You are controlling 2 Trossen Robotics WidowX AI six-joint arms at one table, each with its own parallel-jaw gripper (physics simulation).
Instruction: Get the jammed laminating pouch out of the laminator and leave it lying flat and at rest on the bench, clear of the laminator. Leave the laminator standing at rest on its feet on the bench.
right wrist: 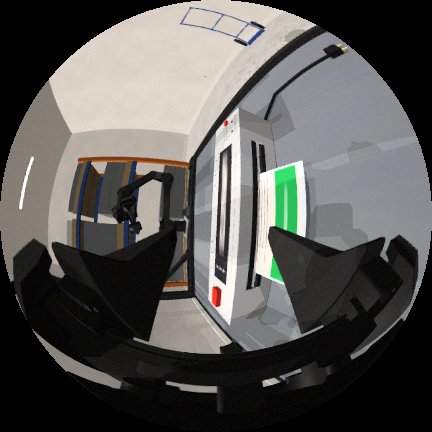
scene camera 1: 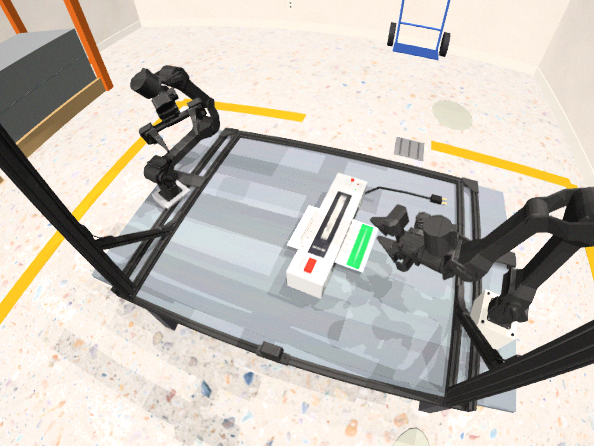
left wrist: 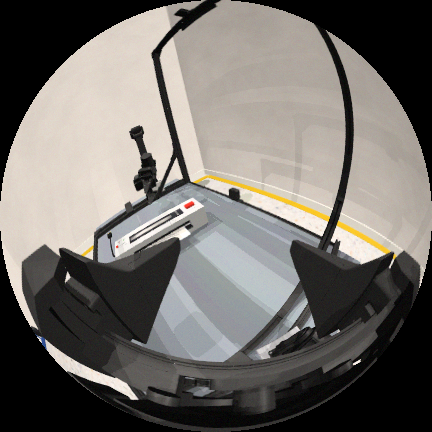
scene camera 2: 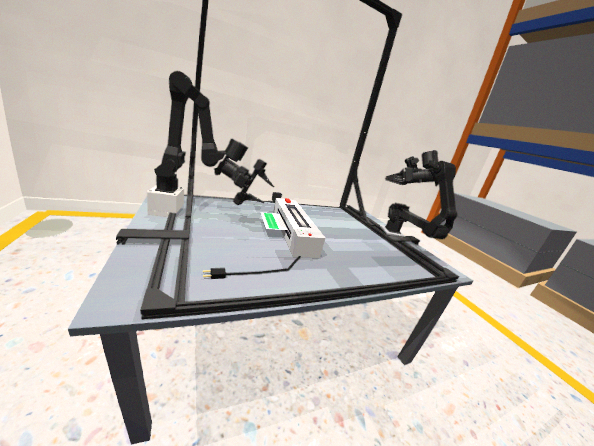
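Pixels of known places: left gripper, fingertip midpoint: [right wrist: 134, 226] [scene camera 1: 183, 143] [left wrist: 237, 245] [scene camera 2: 385, 178]; right gripper, fingertip midpoint: [right wrist: 222, 232] [scene camera 1: 374, 228] [left wrist: 147, 198] [scene camera 2: 269, 195]; left arm's base at its link origin: [right wrist: 184, 225] [scene camera 1: 170, 191] [scene camera 2: 392, 230]; right arm's base at its link origin: [scene camera 1: 500, 313] [scene camera 2: 166, 189].
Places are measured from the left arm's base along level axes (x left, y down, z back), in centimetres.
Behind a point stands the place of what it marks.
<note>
The white laminator [scene camera 1: 330, 225] @(z -51.7, x 18.1, y -5.2 cm) [scene camera 2: 306, 245] @(z -47.6, x 37.8, y -2.1 cm) [left wrist: 160, 227] @(z -48.3, x 17.0, y -5.2 cm) [right wrist: 240, 210] @(z -55.8, x 20.7, y -5.0 cm) stands upright mid-bench. The pouch [scene camera 1: 361, 247] @(z -61.2, x 19.9, y -1.2 cm) [scene camera 2: 271, 220] @(z -60.4, x 20.5, y -1.2 cm) [right wrist: 286, 200] @(z -60.1, x 23.3, y -1.2 cm), white with a green band, sticks out of its slot on the side facing my right arm. Its inner end is hidden; whether its outer edge touches the bench is unclear. My right gripper [scene camera 1: 377, 230] @(z -63.0, x 20.4, y -11.1 cm) [scene camera 2: 269, 194] @(z -63.0, x 20.4, y -11.1 cm) [right wrist: 222, 232] @(z -63.0, x 20.4, y -11.1 cm) is open and empty, above and just outside the pouch. One finger covers part of the pouch in the right wrist view. My left gripper [scene camera 2: 387, 178] @(z -14.5, x 3.5, y -24.7 cm) [left wrist: 237, 245] @(z -14.5, x 3.5, y -24.7 cm) is open and empty, far from the laminator.
A black cord with a plug [scene camera 1: 436, 199] @(z -70.9, x 53.3, y 1.3 cm) [scene camera 2: 218, 273] @(z -70.4, x 55.1, y 1.4 cm) [right wrist: 332, 51] runs from the laminator's far end in scene camera 1. A white flat sheet or tray [scene camera 1: 301, 227] @(z -44.1, x 15.1, y -1.1 cm) juts from its opposite side. A black frame [scene camera 1: 350, 153] @(z -36.3, x 53.2, y 0.8 cm) [scene camera 2: 320, 296] @(z -44.3, x 57.8, y 1.1 cm) borders the bench.
</note>
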